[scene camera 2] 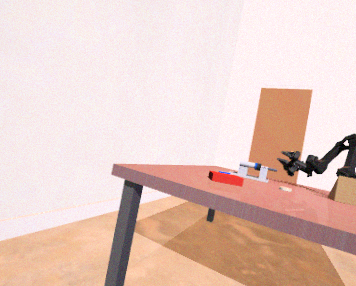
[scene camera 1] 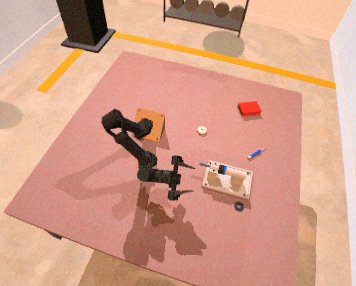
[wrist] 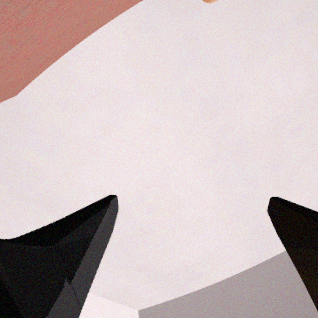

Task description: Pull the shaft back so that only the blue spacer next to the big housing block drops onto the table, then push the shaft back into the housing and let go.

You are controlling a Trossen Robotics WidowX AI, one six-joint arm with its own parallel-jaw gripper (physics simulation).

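Frame: origin at the arm's base, x ahead, y left, z up, level; centimetres.
Where they show: gripper, fingertip midpoint: (scene camera 2: 279, 155) (scene camera 1: 194, 179) (wrist: 193, 203); arm's base, origin of the base link: (scene camera 2: 354, 191) (scene camera 1: 146, 125).
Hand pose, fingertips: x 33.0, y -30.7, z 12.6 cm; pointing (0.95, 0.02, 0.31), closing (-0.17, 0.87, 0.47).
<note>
Each offset is from my fingertips to the top centre of the thing. "spot": to the spot under its first point. Level surfaces: height alone.
A fixture's pale base plate (scene camera 1: 227, 191) lies on the table. Its shaft lies horizontally across it, with a grey end @[spot: dx +2.4, dy +14.4, dz -9.7 cm] (scene camera 1: 204, 164) (scene camera 2: 272, 170) sticking out on the arm's side. The blue spacer (scene camera 1: 224, 170) (scene camera 2: 257, 166) is on the shaft line, with a dark band beside it, between a small pale block (scene camera 1: 213, 167) (scene camera 2: 263, 173) and the long pale cylindrical part (scene camera 1: 237, 174). Detail of the housing is too small to tell. My gripper (scene camera 1: 193, 179) (scene camera 2: 281, 156) (wrist: 193, 203) is open and empty, raised, apart from the shaft end on the arm's side. The wrist view does not show the shaft.
A black ring @[dx +22.9, dy +2.3, dz -17.8 cm] (scene camera 1: 239, 206) lies by the plate's near edge. A blue-handled tool @[dx +28.3, dy +35.4, dz -16.5 cm] (scene camera 1: 255, 153), a red block @[dx +20.1, dy +65.6, dz -15.3 cm] (scene camera 1: 249, 108) (scene camera 2: 226, 178) and a pale round piece @[dx -3.9, dy +40.7, dz -17.1 cm] (scene camera 1: 202, 130) (scene camera 2: 285, 189) lie on the table @[dz -18.3 cm] (scene camera 1: 120, 80). The arm stands on an orange-brown base (scene camera 1: 158, 120).
</note>
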